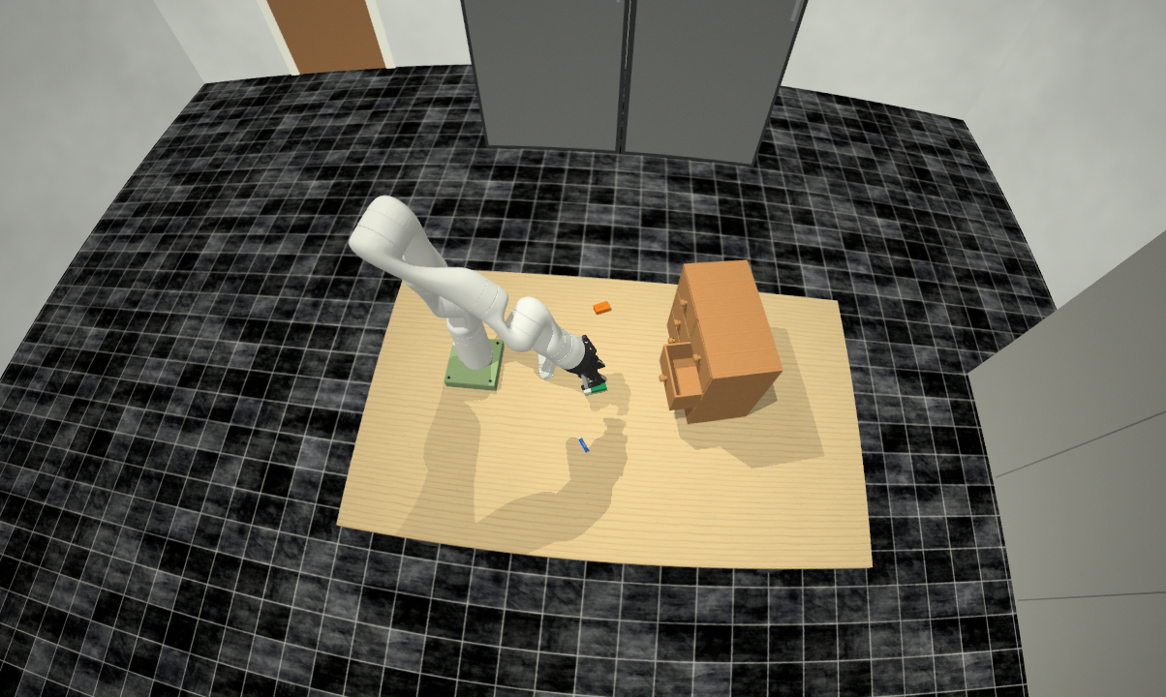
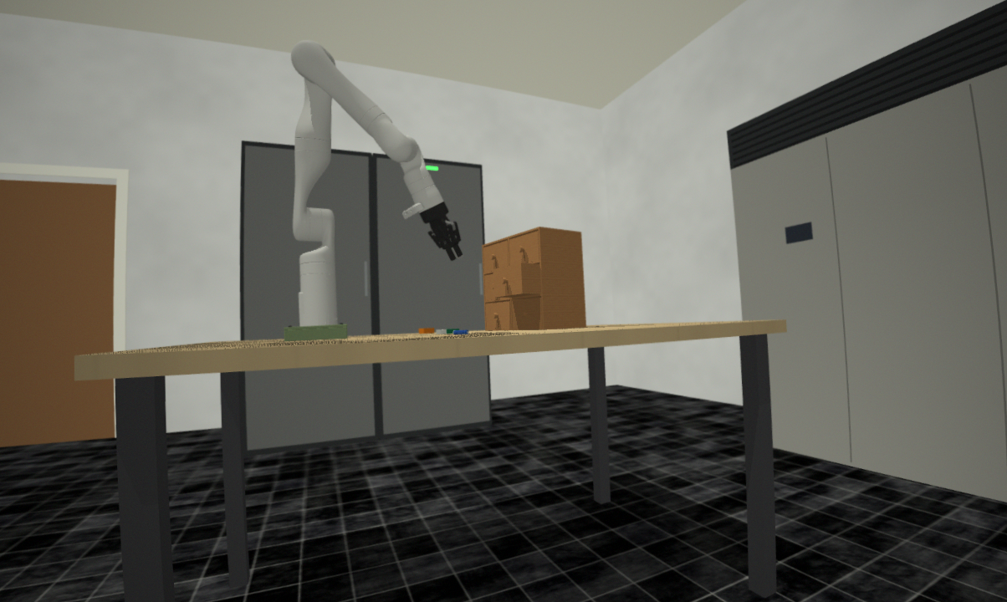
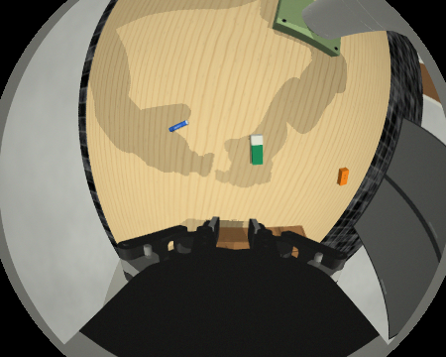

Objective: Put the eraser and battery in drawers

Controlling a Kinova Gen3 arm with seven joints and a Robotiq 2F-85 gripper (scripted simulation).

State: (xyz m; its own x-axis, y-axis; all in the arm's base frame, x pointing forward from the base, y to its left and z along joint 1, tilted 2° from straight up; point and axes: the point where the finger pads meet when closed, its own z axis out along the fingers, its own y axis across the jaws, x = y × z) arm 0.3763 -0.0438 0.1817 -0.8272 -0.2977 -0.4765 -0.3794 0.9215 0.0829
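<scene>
Right now my hand is 220 mm above the eraser, 50 mm to the right of it and 30 mm past it. Round my hand: blue stick 220 mm below, 120 mm to the right; then nine-volt battery 320 mm to the left, 220 mm below, 60 mm behind.
</scene>
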